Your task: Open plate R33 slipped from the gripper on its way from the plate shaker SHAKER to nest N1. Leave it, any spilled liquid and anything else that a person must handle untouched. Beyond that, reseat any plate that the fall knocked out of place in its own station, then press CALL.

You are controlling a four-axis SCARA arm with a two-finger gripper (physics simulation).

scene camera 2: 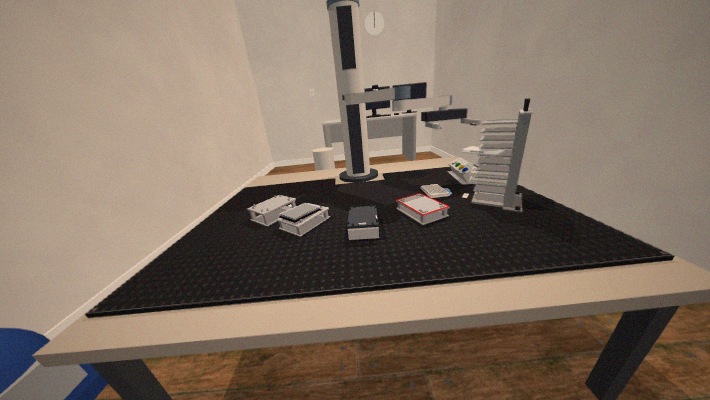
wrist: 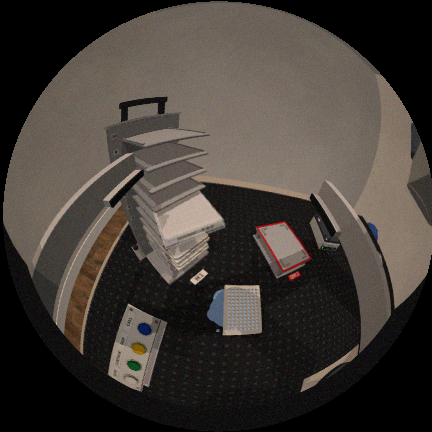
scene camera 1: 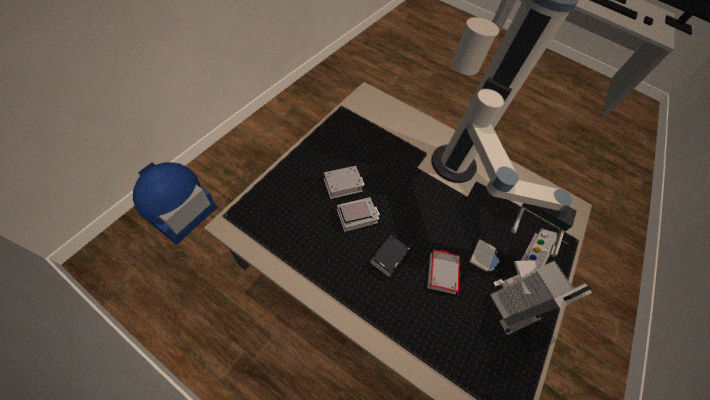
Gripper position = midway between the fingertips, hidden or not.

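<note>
In scene camera 1 you'd find my gripper [scene camera 1: 533,243], which holds nothing, and there's a dark box [scene camera 1: 386,259] in that one as well. The wrist view gives me a button box [wrist: 138,338].
</note>
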